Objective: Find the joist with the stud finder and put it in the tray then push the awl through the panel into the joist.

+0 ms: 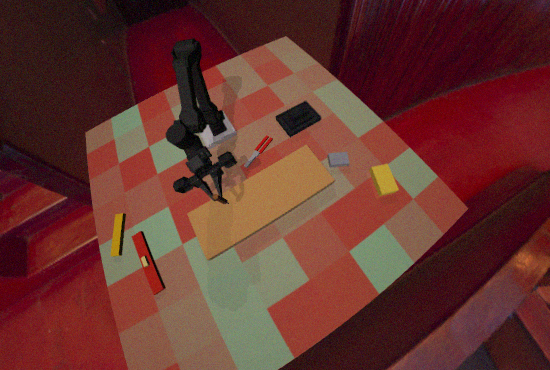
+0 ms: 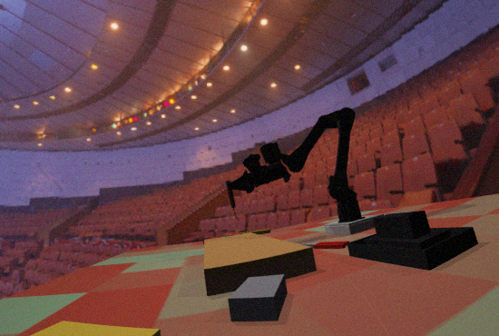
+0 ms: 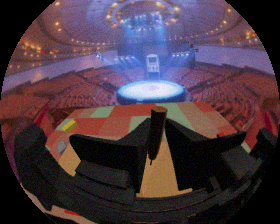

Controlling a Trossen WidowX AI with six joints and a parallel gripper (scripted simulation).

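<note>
The awl lies 1 cm behind my gripper tip and 5 cm below it. Round my gripper tip: yellow bar: 15 cm behind, 45 cm to the right, 20 cm below; grey block: 1 cm ahead, 45 cm to the left, 20 cm below; red level: 36 cm to the right, 20 cm below.
</note>
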